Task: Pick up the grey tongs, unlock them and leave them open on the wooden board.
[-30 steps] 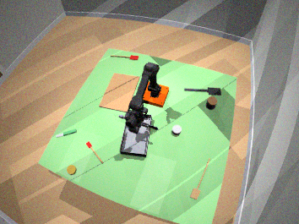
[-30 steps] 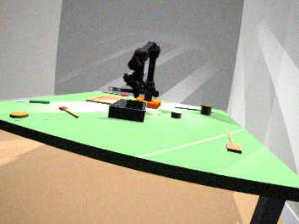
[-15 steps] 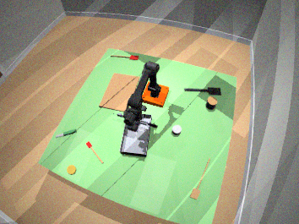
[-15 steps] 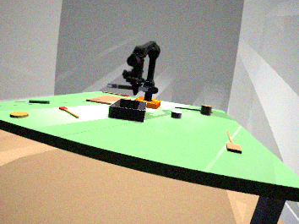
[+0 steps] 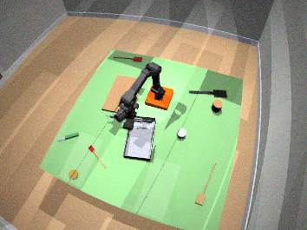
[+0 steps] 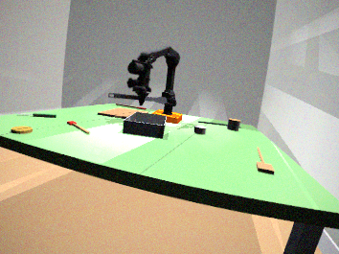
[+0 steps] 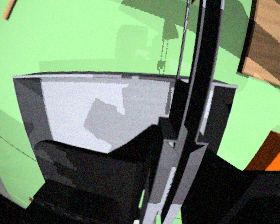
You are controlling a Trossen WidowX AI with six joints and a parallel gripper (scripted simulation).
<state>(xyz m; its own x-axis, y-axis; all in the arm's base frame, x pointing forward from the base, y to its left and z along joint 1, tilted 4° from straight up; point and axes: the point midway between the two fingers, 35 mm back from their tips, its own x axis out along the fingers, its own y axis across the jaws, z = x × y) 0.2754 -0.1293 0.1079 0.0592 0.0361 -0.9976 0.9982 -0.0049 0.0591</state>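
My gripper tip is 29 cm past the wooden board, 17 cm to the left of it and 10 cm above it. Round my gripper tip: white puck: 33 cm to the left, 9 cm below, 1 cm behind; grey roasting tin: 8 cm below, 7 cm ahead, 6 cm to the left; yellow disc: 43 cm ahead, 34 cm to the right, 10 cm below.
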